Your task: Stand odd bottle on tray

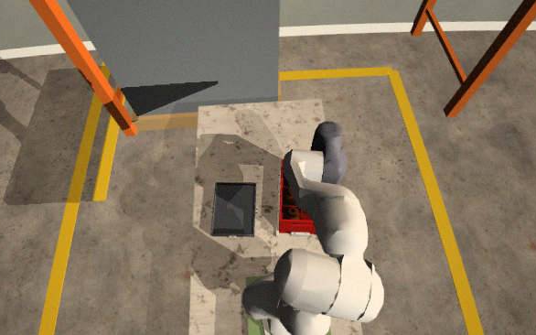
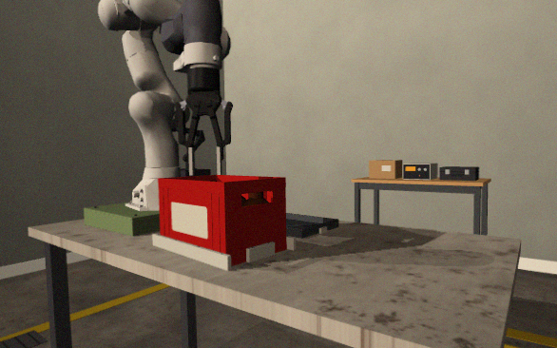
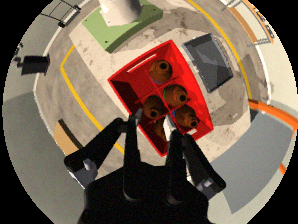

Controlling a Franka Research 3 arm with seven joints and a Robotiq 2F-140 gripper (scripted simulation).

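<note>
The brown bottle is 13 cm below my hand. From my hand the other things lie so: dark tray 1 cm behind, 34 cm to the left, 20 cm below; then red crate 4 cm to the left, 13 cm below.
</note>
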